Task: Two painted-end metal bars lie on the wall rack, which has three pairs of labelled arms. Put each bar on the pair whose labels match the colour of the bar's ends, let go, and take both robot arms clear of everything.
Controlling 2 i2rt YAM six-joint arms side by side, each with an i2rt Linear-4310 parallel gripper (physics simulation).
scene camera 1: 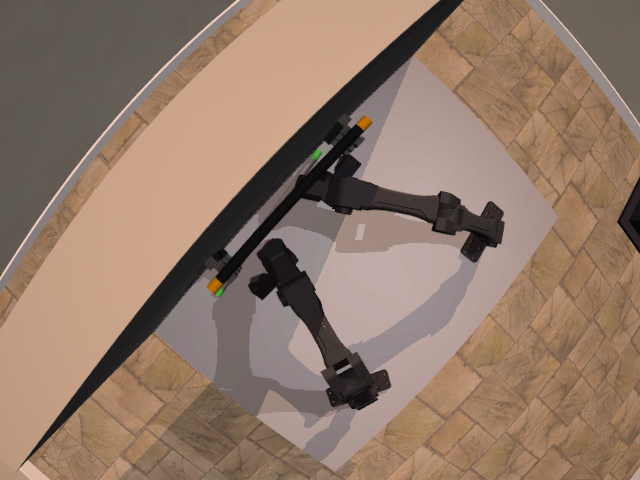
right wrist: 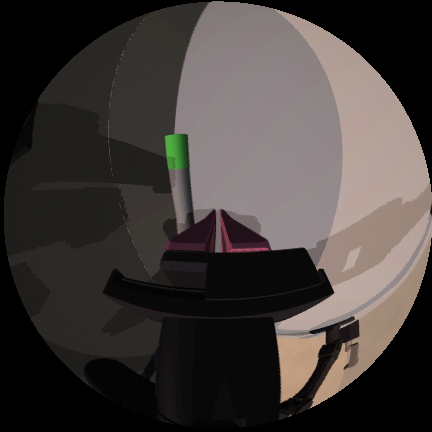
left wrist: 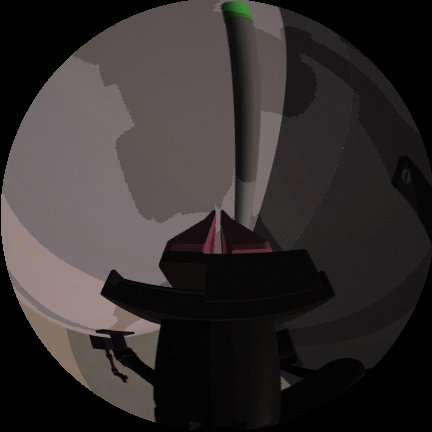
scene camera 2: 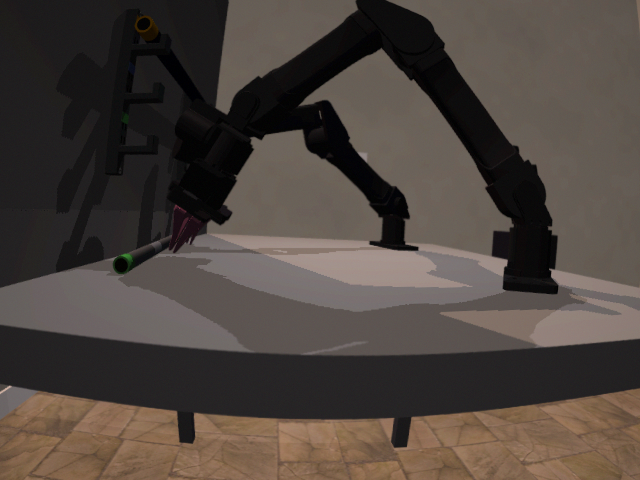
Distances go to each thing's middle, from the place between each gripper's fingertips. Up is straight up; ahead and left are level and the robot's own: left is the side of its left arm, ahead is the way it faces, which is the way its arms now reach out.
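Green-ended grey bar (scene camera 2: 122, 264): left hand 4 cm to the left of it, 4 cm short of it. Orange-ended black bar (scene camera 1: 325, 163), from left hand: 31 cm above, 3 cm ahead, 11 cm to the right.
Green-ended grey bar, from right hand: 1 cm above, 18 cm to the left, 3 cm ahead. Orange-ended black bar, from right hand: 32 cm above, 11 cm to the left, 2 cm ahead.
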